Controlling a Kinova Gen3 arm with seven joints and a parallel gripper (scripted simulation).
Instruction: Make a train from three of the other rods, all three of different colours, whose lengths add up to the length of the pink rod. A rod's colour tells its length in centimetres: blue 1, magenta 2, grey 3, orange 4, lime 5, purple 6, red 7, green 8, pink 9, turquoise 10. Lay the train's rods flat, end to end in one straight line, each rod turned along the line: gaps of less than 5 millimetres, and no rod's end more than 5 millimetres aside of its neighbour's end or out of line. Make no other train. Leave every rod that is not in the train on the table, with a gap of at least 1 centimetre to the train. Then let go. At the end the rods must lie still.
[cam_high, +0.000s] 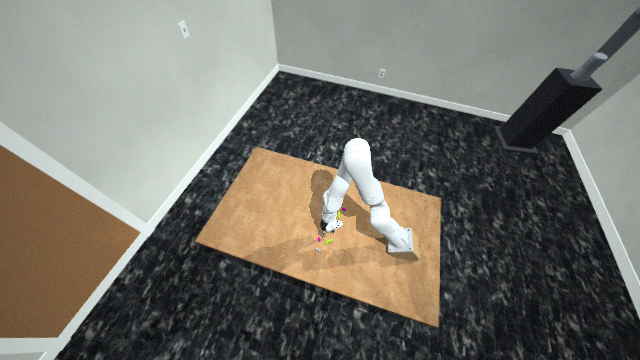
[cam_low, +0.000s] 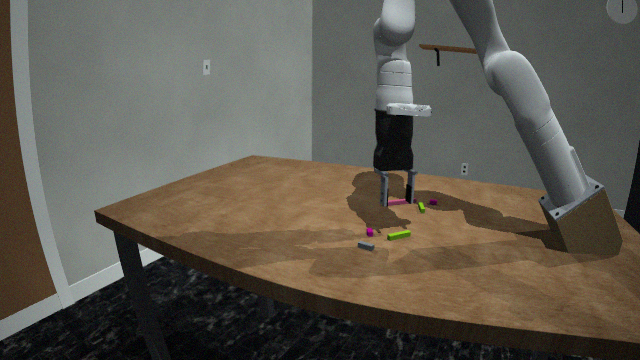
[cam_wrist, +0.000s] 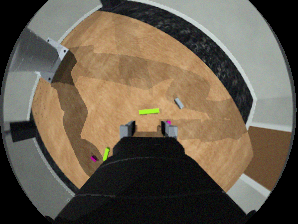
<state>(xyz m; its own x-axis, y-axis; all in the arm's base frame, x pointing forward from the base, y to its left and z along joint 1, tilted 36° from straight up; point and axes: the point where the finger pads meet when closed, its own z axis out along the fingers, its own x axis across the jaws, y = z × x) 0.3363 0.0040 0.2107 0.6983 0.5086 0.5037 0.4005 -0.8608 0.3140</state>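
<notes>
Right now my hand is 250 mm to the left of the blue rod, 80 mm above it and 20 mm past it. Also, from my hand: pink rod: 180 mm to the right, 80 mm below; grey rod: 90 mm to the left, 80 mm below, 50 mm ahead.
</notes>
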